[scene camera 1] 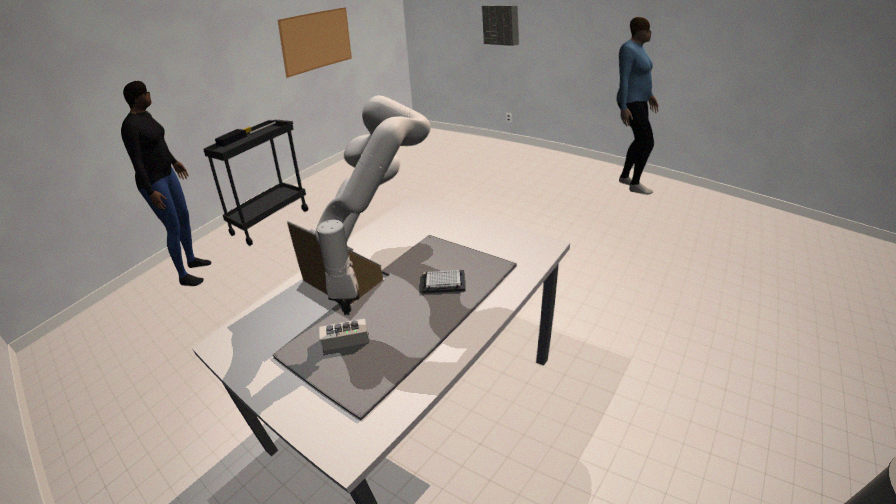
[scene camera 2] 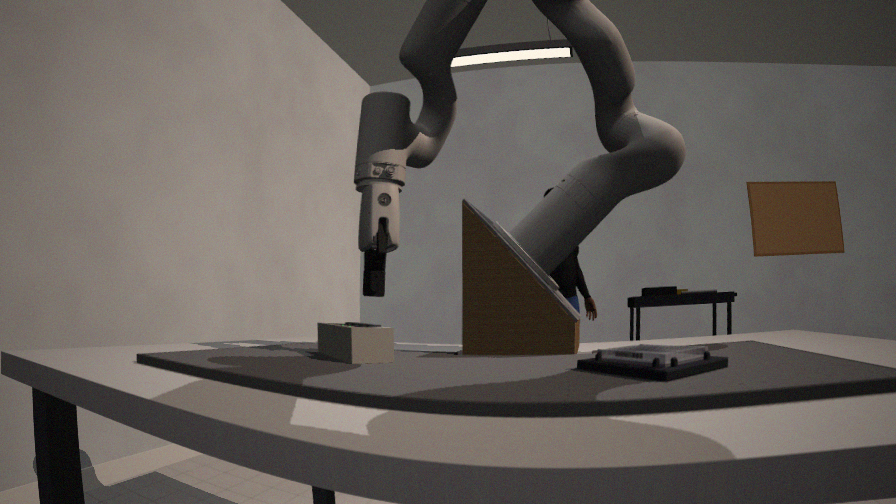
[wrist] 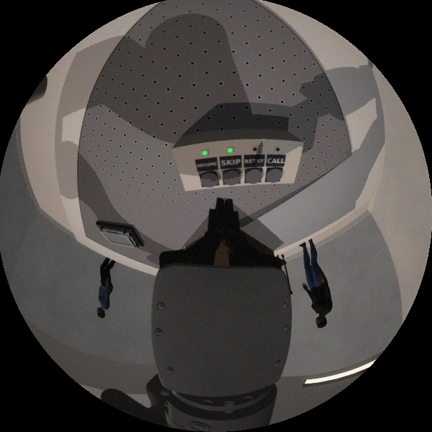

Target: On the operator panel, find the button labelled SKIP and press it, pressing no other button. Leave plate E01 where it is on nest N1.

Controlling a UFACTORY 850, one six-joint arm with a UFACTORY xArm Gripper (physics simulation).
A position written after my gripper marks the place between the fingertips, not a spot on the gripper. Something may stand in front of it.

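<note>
My gripper (scene camera 2: 373, 296) is in sight, and I find the same gripper (wrist: 222, 206) again through the camera at my wrist. There is an operator panel (scene camera 2: 354, 344) here as well, and I can also see a nest N1 (scene camera 2: 665, 374).
</note>
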